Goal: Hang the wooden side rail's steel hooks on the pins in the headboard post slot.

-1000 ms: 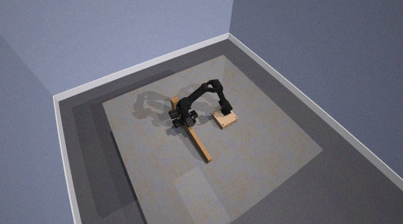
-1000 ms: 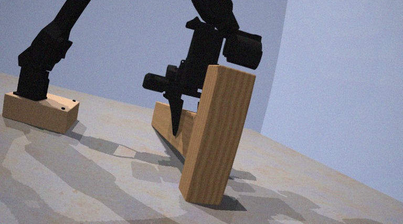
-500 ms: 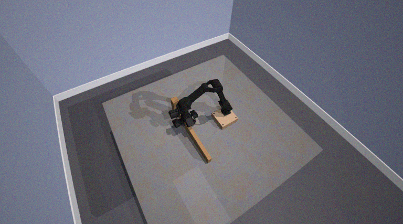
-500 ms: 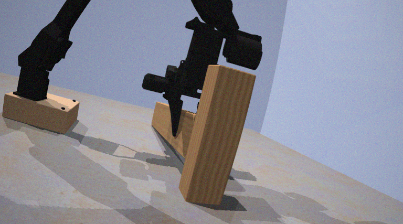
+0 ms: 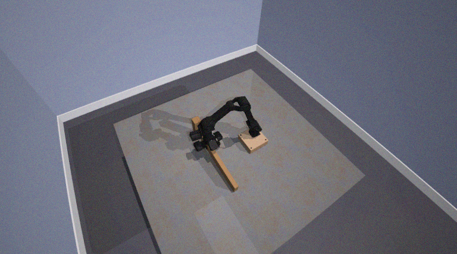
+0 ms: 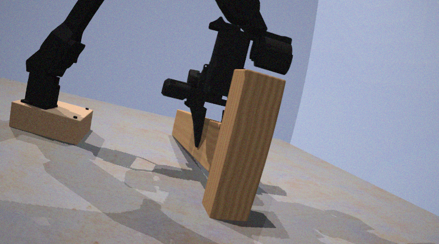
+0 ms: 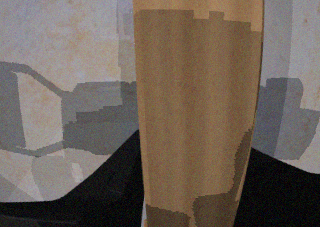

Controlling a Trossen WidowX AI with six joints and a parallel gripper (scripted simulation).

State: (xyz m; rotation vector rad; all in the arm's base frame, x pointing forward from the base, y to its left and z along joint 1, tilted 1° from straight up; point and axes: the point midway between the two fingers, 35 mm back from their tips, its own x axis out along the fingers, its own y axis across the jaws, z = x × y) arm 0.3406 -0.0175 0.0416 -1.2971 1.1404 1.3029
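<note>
Now: the headboard post 2 cm ahead of my gripper tip, 16 cm to the right of it and 4 cm above it.
</note>
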